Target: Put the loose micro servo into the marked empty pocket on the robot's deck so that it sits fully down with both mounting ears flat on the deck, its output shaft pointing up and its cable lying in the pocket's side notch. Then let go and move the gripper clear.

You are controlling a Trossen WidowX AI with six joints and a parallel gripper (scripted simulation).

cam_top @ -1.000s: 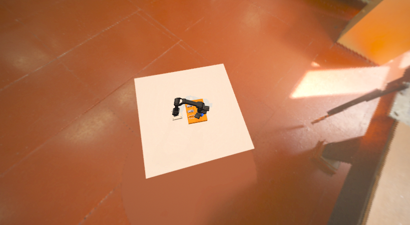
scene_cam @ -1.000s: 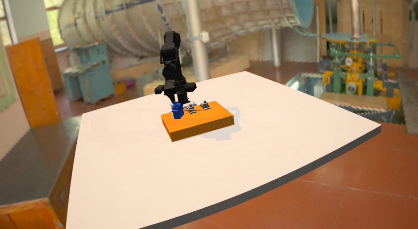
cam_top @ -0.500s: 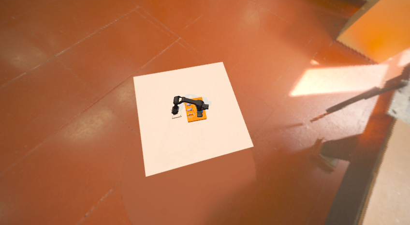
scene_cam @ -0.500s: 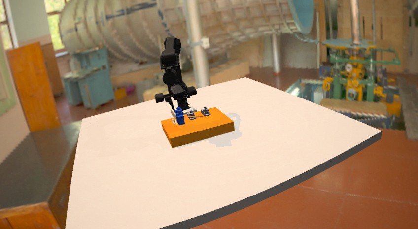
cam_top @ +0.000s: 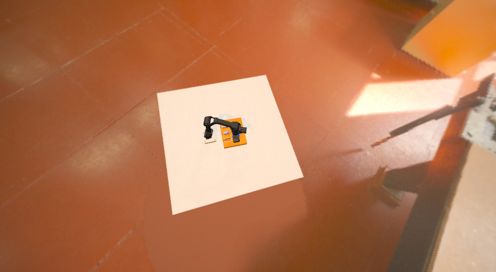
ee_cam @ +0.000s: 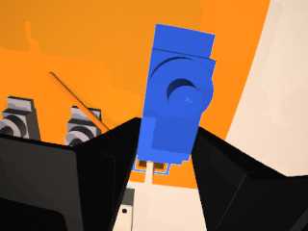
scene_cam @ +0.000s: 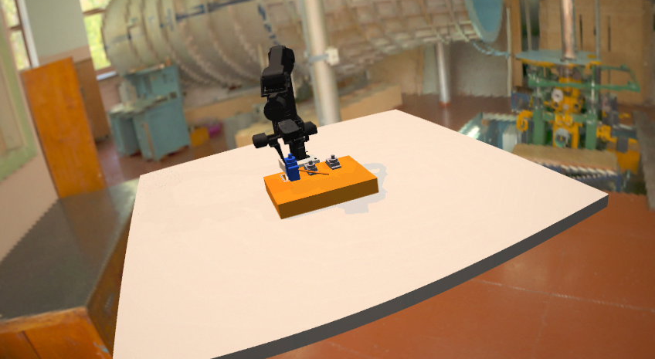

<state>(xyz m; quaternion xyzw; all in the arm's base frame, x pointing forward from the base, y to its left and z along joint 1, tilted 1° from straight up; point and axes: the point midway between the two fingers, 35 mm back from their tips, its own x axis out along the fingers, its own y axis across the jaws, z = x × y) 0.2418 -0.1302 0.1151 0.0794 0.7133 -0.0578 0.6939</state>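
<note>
The orange deck lies 10 cm below my gripper tip, 6 cm to the left of it and 5 cm ahead of it.
</note>
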